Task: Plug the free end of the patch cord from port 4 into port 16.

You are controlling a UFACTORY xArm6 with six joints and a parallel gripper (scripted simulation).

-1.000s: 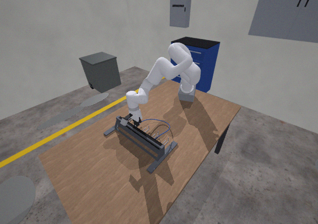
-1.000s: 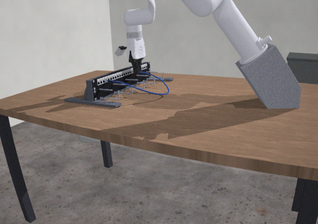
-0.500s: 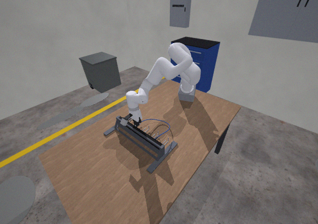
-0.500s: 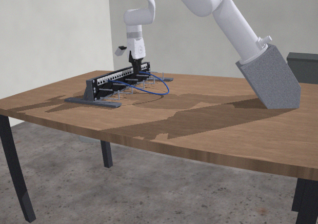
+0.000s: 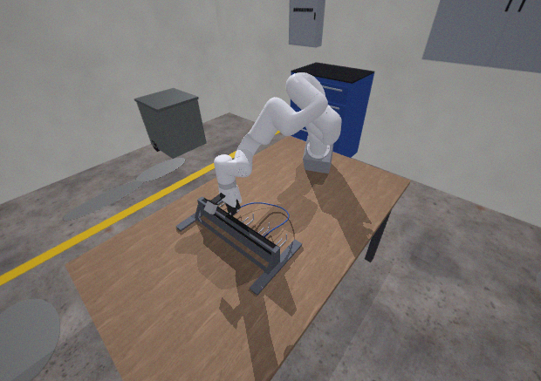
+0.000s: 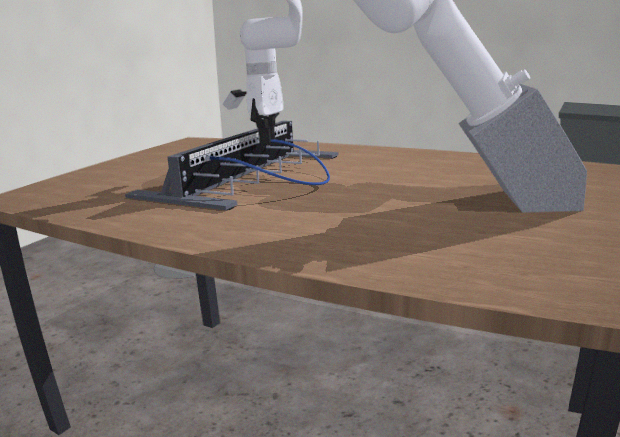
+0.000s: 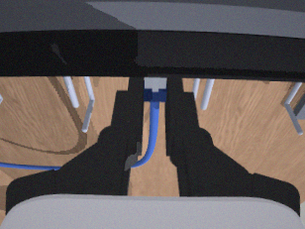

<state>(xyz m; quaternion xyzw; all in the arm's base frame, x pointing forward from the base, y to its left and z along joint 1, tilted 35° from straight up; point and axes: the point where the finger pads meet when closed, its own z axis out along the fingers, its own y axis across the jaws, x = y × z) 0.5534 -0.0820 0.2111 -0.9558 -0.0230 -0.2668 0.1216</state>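
My gripper is now 2 cm short of the plug and 1 cm above it.
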